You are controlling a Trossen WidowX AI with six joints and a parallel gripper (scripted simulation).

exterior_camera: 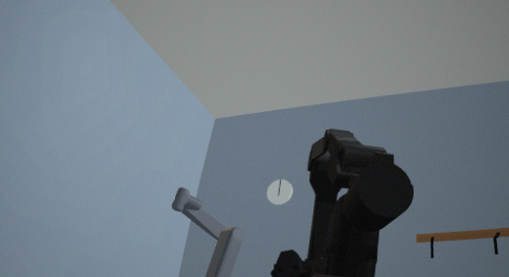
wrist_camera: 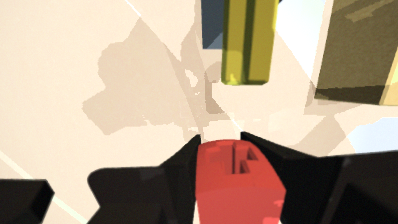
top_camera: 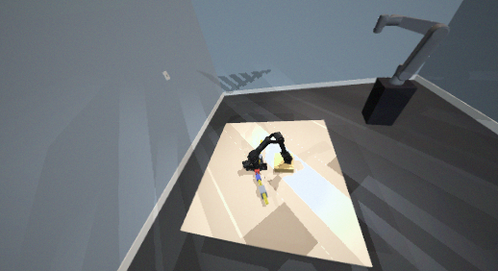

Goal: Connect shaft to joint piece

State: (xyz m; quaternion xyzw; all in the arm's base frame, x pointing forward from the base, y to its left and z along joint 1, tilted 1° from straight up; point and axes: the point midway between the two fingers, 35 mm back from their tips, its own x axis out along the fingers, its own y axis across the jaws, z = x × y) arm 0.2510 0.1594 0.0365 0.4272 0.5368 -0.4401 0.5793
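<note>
Right now my gripper tip is 4 cm below the red joint piece and 2 cm to the right of it.
</note>
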